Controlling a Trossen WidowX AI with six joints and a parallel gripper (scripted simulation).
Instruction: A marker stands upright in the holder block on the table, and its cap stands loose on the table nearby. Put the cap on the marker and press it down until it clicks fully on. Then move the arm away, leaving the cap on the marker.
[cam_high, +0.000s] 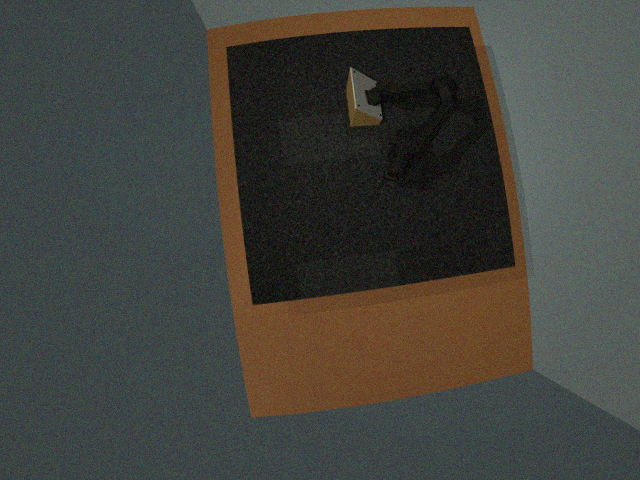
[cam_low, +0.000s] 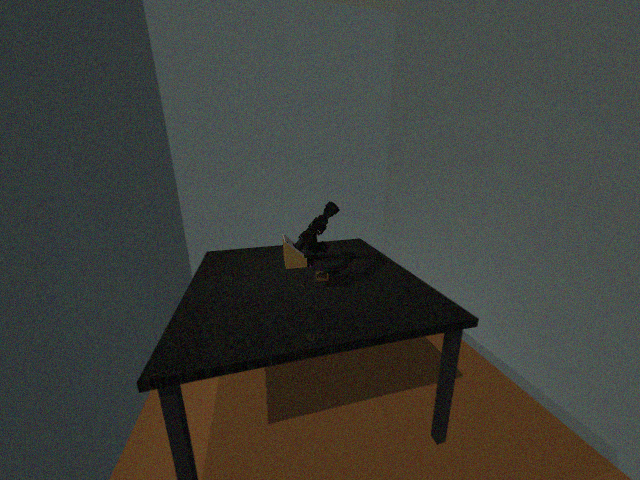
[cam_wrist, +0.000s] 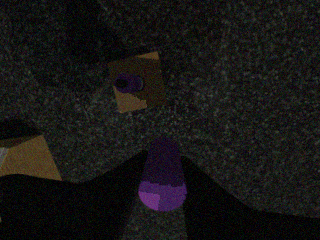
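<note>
Now: the holder block 90 mm below my gripper tip, 70 mm to the left of it and 20 mm behind it. Also, from my gripper tip: purple cap: 10 mm above.
</note>
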